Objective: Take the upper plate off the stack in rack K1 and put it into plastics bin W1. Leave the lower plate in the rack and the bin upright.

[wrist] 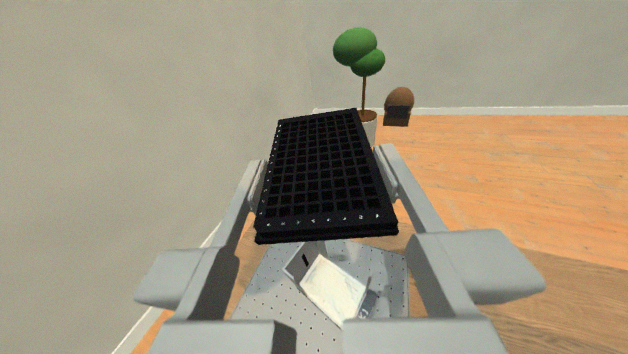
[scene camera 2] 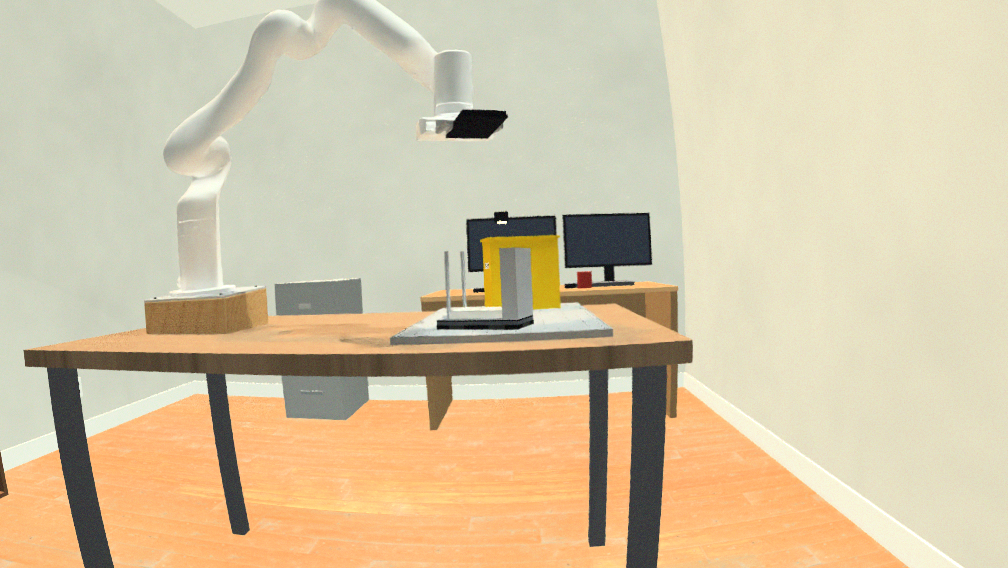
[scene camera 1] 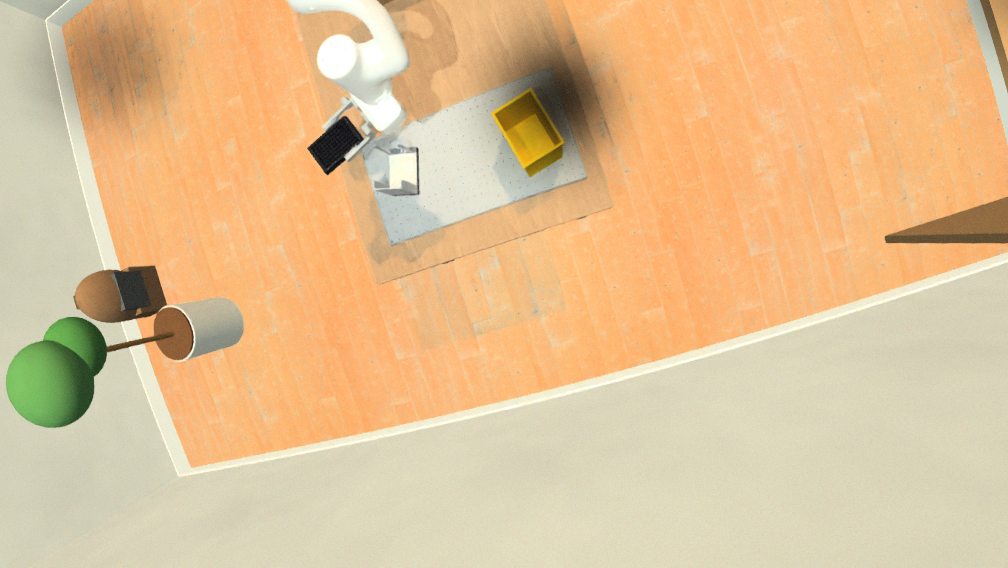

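Observation:
My gripper (scene camera 1: 337, 141) (scene camera 2: 462, 127) (wrist: 322, 180) is shut on the long sides of the black upper plate (scene camera 1: 331, 149) (scene camera 2: 482, 124) (wrist: 320, 205) and holds it high in the air. In scene camera 1 the plate shows left of the rack; its exact tilt is hard to tell. The white lower plate (scene camera 1: 403, 169) (scene camera 2: 483, 312) (wrist: 334, 287) lies in rack K1 (scene camera 2: 515, 282) (wrist: 367, 306), with the rack's tall panel and thin posts around it. The yellow bin W1 (scene camera 1: 546, 161) (scene camera 2: 539, 271) stands upright, open at the top, and shows no plate inside; it does not show in the wrist view.
Rack and bin stand apart on a grey perforated board (scene camera 1: 458, 176) (scene camera 2: 423, 337) (wrist: 285, 310) on the wooden table (scene camera 1: 486, 236) (scene camera 2: 317, 361). The arm's wooden base block (scene camera 2: 204, 313) is at the table's left in scene camera 2. A potted plant (scene camera 1: 218, 326) (wrist: 355, 46) stands on the floor.

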